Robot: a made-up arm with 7 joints.
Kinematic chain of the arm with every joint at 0, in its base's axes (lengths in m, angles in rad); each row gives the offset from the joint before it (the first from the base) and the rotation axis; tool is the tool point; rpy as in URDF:
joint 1: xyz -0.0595 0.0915 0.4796 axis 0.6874 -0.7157 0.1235
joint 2: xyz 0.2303 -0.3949 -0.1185 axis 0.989 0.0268 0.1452
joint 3: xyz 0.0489 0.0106 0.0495 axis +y
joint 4: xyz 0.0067 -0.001 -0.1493 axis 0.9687 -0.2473 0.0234
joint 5: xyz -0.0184 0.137 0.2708 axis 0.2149 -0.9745 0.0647
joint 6: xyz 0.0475 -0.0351 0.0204 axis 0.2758 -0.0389 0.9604
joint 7: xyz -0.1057 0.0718 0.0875 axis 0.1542 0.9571 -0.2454
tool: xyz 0.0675 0.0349 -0.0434 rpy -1.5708 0 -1.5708
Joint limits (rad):
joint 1: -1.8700..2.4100
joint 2: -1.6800..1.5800
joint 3: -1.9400..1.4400
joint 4: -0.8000..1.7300
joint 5: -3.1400..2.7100
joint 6: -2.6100..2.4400
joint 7: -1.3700..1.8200
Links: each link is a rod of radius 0.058 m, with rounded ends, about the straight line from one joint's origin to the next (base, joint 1, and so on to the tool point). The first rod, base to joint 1, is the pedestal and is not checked.
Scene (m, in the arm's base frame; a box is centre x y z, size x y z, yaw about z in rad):
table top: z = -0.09
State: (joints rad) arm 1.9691 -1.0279 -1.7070 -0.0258 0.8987 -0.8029 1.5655
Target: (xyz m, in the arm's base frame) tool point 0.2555 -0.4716 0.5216
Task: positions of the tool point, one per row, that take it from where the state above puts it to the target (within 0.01 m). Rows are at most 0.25 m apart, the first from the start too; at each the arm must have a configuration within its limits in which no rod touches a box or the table.
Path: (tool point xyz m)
1: 0.4077 0.1538 0.4347
2: 0.4037 0.0269 0.2818
3: 0.3532 -0.1438 0.2111
4: 0.2873 -0.3118 0.2425
5: 0.2443 -0.4308 0.3618
6: 0.2555 -0.4716 0.5216

